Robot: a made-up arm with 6 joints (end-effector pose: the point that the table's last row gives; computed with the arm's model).
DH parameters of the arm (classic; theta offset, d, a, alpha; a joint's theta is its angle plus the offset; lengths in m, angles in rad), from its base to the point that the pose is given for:
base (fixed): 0 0.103 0 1.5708
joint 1: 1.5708 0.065 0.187 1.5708
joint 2: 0 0.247 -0.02 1.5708
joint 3: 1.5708 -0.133 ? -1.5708
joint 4: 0 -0.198 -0.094 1.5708
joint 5: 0 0.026 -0.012 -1.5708
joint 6: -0.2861 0 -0.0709 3.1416
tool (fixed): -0.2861 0.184 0 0
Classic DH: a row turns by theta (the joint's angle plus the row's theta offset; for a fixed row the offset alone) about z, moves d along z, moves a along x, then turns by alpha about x.
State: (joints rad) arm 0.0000 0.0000 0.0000 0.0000 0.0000 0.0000
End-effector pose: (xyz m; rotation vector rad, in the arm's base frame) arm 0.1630 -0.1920 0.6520 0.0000 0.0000 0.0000
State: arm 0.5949 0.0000 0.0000 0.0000 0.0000 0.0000
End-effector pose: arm -0.1727 -0.1920 0.6490 0.0000 -0.5949 0.0000
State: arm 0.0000 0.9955 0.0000 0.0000 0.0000 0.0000
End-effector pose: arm 0.1630 -0.4378 0.3804 0.9955 0.0000 0.0000
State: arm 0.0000 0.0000 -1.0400 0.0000 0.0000 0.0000
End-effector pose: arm -0.1250 -0.1920 0.3909 0.0000 -1.0400 0.0000
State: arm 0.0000 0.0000 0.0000 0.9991 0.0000 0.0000
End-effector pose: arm 0.2479 -0.0484 0.6520 0.0000 0.0000 -0.9991
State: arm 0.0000 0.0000 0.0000 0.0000 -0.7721 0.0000
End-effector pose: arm 0.0573 -0.1920 0.5440 0.0000 -0.7721 0.0000
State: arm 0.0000 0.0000 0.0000 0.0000 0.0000 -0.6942
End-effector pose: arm 0.1915 -0.2309 0.6520 0.0000 0.0000 0.6942
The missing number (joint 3, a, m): 0.09
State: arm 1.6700 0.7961 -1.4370 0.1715 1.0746 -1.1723
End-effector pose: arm -0.1605 -0.3093 0.0521 -0.2810 -2.2789 1.3367
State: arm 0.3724 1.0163 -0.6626 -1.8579 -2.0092 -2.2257
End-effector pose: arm 0.2858 -0.4612 0.1776 1.2428 1.8518 0.2143
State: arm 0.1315 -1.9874 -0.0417 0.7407 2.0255 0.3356
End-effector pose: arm 0.3875 0.1734 0.4393 -0.6115 0.4929 -2.1371
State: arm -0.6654 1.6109 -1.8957 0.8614 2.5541 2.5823
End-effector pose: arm 0.2137 -0.1632 0.0847 0.3571 2.6355 -0.8298
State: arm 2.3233 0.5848 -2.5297 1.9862 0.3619 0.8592
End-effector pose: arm 0.1272 0.0057 0.0389 -1.7720 -0.2261 -2.4223
